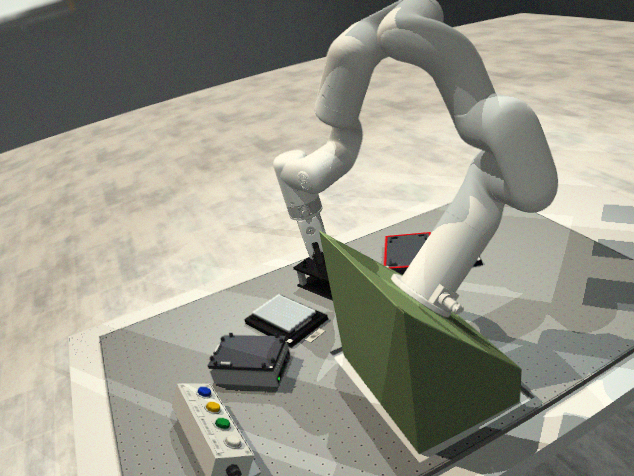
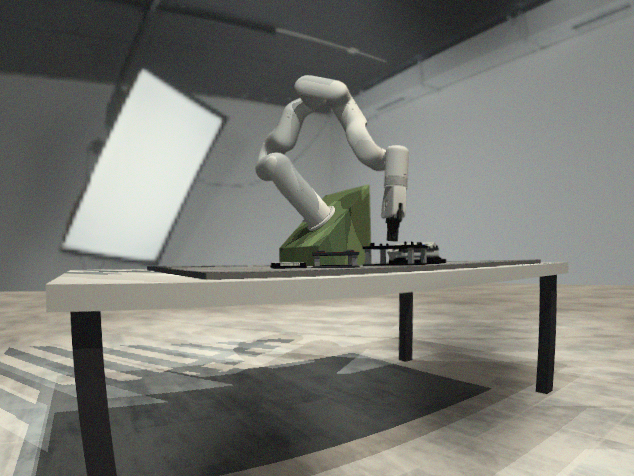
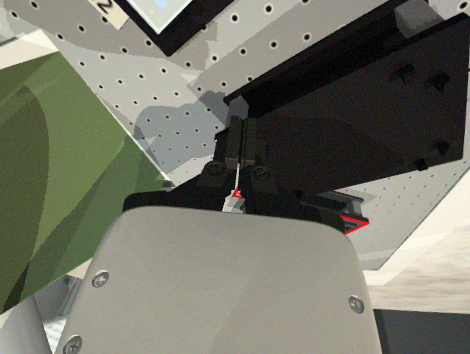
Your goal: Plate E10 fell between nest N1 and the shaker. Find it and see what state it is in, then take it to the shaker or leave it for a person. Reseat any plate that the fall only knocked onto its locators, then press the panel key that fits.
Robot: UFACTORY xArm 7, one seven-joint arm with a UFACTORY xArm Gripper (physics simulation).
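Frame: origin at the arm's base, x ahead, y left, z up, level; millimetres.
Seen in the pictures: gripper, fingertip midpoint: (image 1: 326, 276) (image 2: 392, 241) (image 3: 241, 133); arm's base at its link origin: (image 1: 419, 297) (image 2: 322, 219).
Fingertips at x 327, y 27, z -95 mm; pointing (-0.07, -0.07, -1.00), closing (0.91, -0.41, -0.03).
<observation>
Offsets run from my fingertips to a thing's top centre. "*": to the spot under its first point.
My gripper (image 1: 317, 256) (image 2: 392, 238) (image 3: 241, 133) is shut with nothing between the fingers, its tips at one edge of a black raised platform {62 mm ahead, 51 mm right, 7 mm down} (image 1: 303, 267) (image 2: 381, 246) (image 3: 350, 135) on grey posts. A clear, pale plate {7 mm ahead, 121 mm left, 44 mm down} (image 1: 284, 312) (image 3: 159, 12) lies in a black nest {7 mm ahead, 121 mm left, 55 mm down} (image 1: 256, 323) (image 3: 170, 47) beside a label {* 83 mm back, 81 mm left, 73 mm down} (image 3: 111, 11) ending in 2. I cannot read a plate name or tell whether it is fully seated. The shaker {* 141 mm back, 281 mm left, 46 mm down} (image 1: 245, 376), a grey box with dark top and green light, shows no plate on it. Plate E10 cannot be identified.
The key panel {248 mm back, 395 mm left, 9 mm up} (image 1: 197, 427) has blue {173 mm back, 373 mm left, 0 mm up} (image 1: 204, 391), yellow {223 mm back, 373 mm left, 0 mm up} (image 1: 213, 406), green {273 mm back, 373 mm left, 0 mm up} (image 1: 222, 423) and white {323 mm back, 373 mm left, 0 mm up} (image 1: 233, 440) keys. A red-edged dark platform {6 mm ahead, 241 mm right, 29 mm down} (image 1: 404, 251) stands behind the arm base. The green pedestal (image 1: 368, 327) (image 2: 355, 220) (image 3: 25, 130) rises beside the nests and hides part of the raised platform.
</observation>
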